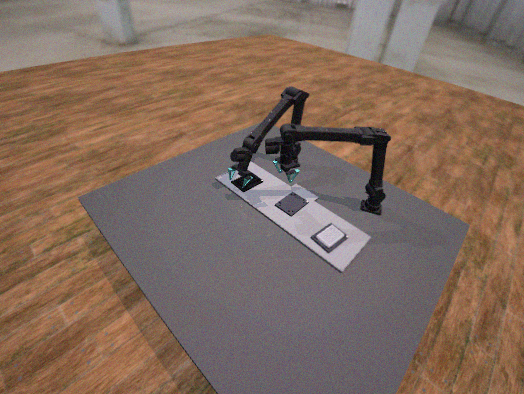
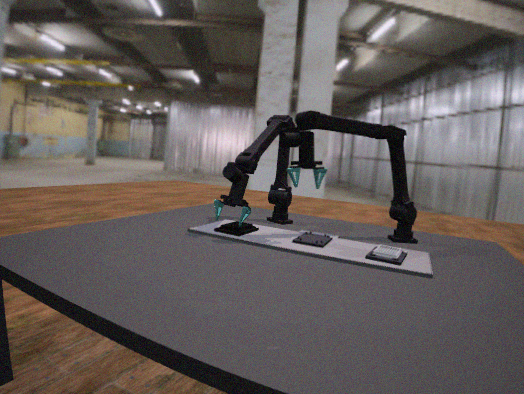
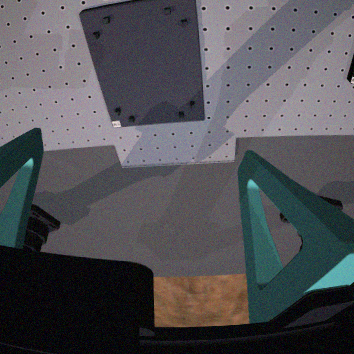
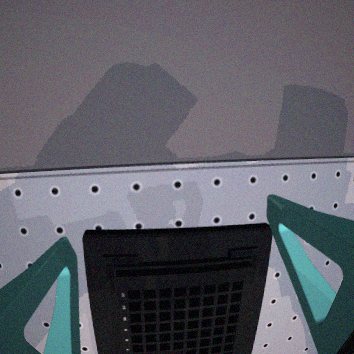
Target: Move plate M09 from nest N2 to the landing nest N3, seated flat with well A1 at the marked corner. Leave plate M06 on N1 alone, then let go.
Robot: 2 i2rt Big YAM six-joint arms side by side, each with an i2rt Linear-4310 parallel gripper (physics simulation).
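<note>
A black well plate (image 1: pixel 254 179) (image 2: pixel 234 228) (image 4: pixel 175 320) sits on a black nest at the left end of the board. A white plate (image 1: pixel 330 234) (image 2: pixel 387 251) sits on the dark nest at the right end. The plate names cannot be read. The middle nest (image 1: pixel 291 203) (image 2: pixel 312 239) (image 3: pixel 150 65) is empty, with pegs and a small white corner mark (image 3: pixel 116 124). My right gripper (image 1: pixel 238 181) (image 2: pixel 229 222) (image 4: pixel 168 227) is open, low over the black plate, fingers either side. My left gripper (image 1: pixel 286 176) (image 2: pixel 307 186) (image 3: pixel 142 148) is open and empty, high behind the middle nest.
The pale perforated board (image 1: pixel 345 261) (image 2: pixel 419 266) (image 3: pixel 270 100) (image 4: pixel 37 210) carries all three nests and lies on the grey table (image 1: pixel 280 310) (image 2: pixel 250 310). A small tab (image 3: pixel 180 150) of the board sticks out beside the middle nest. Both arm bases stand behind the board.
</note>
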